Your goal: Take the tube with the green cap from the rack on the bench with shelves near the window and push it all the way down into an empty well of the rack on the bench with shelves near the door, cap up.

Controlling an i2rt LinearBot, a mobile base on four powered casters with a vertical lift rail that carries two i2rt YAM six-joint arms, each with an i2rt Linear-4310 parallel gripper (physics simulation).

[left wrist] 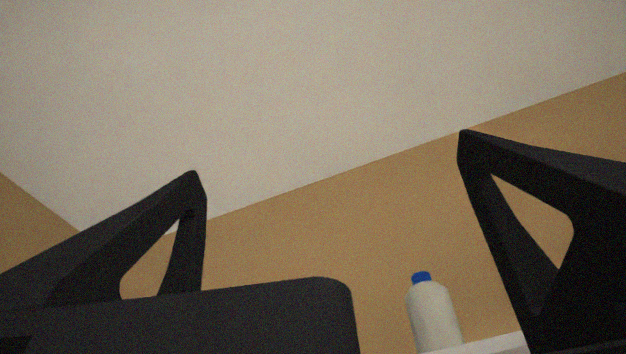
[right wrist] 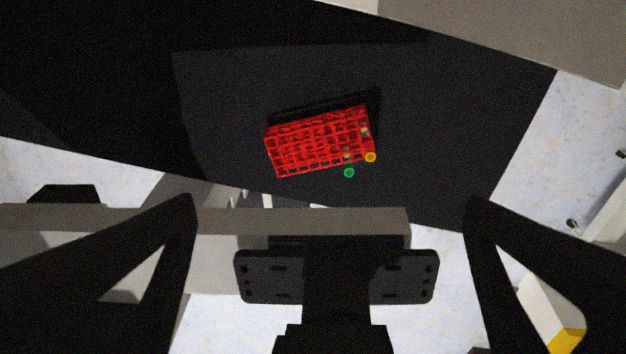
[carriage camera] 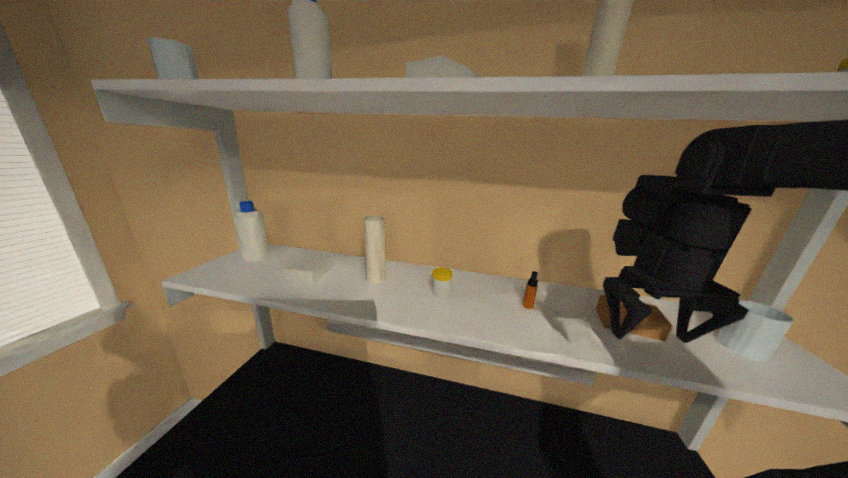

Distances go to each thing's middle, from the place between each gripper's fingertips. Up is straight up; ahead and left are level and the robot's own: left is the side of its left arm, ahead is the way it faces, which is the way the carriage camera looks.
I see the red tube rack (right wrist: pixel 321 136) 810 mm below my left hand, 680 mm to the right of it and 60 mm behind it.
The red tube rack is 23 cm behind my right hand, 2 cm to the left of it and 54 cm below it.
